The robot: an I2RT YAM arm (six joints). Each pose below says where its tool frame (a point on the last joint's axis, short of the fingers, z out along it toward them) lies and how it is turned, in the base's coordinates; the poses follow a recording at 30 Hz.
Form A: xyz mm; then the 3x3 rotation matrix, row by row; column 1 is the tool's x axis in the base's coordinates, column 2 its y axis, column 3 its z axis. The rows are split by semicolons.
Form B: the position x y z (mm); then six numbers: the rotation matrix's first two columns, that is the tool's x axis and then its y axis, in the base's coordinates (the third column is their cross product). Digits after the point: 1 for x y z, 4 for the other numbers.
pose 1, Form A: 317.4 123.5 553.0; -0.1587 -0.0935 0.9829; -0.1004 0.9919 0.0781; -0.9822 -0.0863 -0.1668
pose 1, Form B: 317.4 123.5 553.0 -0.1587 -0.1004 -0.9822 -0.0935 0.9919 -0.0863
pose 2, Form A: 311.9 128.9 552.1; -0.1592 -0.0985 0.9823; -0.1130 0.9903 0.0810; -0.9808 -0.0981 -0.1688
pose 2, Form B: 311.9 128.9 552.1 -0.1592 -0.1130 -0.9808 -0.0985 0.9903 -0.0981
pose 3, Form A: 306.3 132.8 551.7; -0.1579 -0.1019 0.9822; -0.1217 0.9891 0.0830; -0.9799 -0.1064 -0.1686
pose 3, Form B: 306.3 132.8 551.7 -0.1579 -0.1217 -0.9799 -0.1019 0.9891 -0.1064
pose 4, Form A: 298.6 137.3 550.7; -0.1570 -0.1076 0.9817; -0.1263 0.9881 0.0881; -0.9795 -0.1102 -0.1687
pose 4, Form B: 298.6 137.3 550.7 -0.1570 -0.1263 -0.9795 -0.1076 0.9881 -0.1102
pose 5, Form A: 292.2 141.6 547.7; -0.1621 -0.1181 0.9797; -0.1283 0.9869 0.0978; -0.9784 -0.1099 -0.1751
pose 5, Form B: 292.2 141.6 547.7 -0.1621 -0.1283 -0.9784 -0.1181 0.9869 -0.1099
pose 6, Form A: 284.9 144.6 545.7; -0.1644 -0.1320 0.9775; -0.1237 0.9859 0.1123; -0.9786 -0.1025 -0.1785
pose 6, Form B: 284.9 144.6 545.7 -0.1644 -0.1237 -0.9786 -0.1320 0.9859 -0.1025
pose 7, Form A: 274.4 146.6 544.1; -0.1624 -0.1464 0.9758; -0.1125 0.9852 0.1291; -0.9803 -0.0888 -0.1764
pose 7, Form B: 274.4 146.6 544.1 -0.1624 -0.1125 -0.9803 -0.1464 0.9852 -0.0888
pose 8, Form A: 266.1 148.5 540.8; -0.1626 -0.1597 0.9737; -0.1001 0.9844 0.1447; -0.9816 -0.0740 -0.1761
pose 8, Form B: 266.1 148.5 540.8 -0.1626 -0.1001 -0.9816 -0.1597 0.9844 -0.0740
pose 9, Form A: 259.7 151.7 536.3; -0.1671 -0.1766 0.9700; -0.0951 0.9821 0.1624; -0.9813 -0.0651 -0.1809
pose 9, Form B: 259.7 151.7 536.3 -0.1671 -0.0951 -0.9813 -0.1766 0.9821 -0.0651
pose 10, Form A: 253.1 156.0 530.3; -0.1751 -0.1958 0.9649; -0.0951 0.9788 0.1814; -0.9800 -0.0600 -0.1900
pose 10, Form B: 253.1 156.0 530.3 -0.1751 -0.0951 -0.9800 -0.1958 0.9788 -0.0600
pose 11, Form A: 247.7 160.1 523.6; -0.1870 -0.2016 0.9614; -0.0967 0.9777 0.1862; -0.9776 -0.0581 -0.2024
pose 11, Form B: 247.7 160.1 523.6 -0.1870 -0.0967 -0.9776 -0.2016 0.9777 -0.0581
